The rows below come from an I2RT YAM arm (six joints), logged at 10 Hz.
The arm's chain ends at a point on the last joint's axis. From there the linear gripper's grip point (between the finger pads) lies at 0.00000 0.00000 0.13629 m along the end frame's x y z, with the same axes.
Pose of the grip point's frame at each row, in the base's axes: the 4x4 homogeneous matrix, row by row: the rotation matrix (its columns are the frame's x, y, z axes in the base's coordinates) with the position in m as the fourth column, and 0 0 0 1 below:
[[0.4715 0.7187 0.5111 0.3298], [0.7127 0.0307 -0.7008 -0.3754], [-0.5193 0.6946 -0.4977 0.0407], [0 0 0 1]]
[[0.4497 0.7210 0.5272 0.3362], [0.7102 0.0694 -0.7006 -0.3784], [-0.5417 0.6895 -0.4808 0.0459], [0 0 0 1]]
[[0.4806 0.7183 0.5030 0.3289], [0.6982 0.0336 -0.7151 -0.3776], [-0.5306 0.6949 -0.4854 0.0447], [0 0 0 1]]
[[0.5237 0.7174 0.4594 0.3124], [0.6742 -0.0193 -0.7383 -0.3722], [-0.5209 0.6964 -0.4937 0.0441], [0 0 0 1]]
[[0.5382 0.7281 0.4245 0.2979], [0.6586 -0.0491 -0.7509 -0.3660], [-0.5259 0.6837 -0.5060 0.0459], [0 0 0 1]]
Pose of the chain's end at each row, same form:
[[0.4715 0.7187 0.5111 0.2601], [0.7127 0.0307 -0.7008 -0.2799], [-0.5193 0.6946 -0.4977 0.1085], [0 0 0 1]]
[[0.4497 0.7210 0.5272 0.2643], [0.7102 0.0694 -0.7006 -0.2829], [-0.5417 0.6895 -0.4808 0.1114], [0 0 0 1]]
[[0.4806 0.7183 0.5030 0.2603], [0.6982 0.0336 -0.7151 -0.2801], [-0.5306 0.6949 -0.4854 0.1109], [0 0 0 1]]
[[0.5237 0.7174 0.4594 0.2498], [0.6742 -0.0193 -0.7383 -0.2716], [-0.5209 0.6964 -0.4937 0.1114], [0 0 0 1]]
[[0.5382 0.7281 0.4245 0.2400], [0.6586 -0.0491 -0.7509 -0.2637], [-0.5259 0.6837 -0.5060 0.1149], [0 0 0 1]]

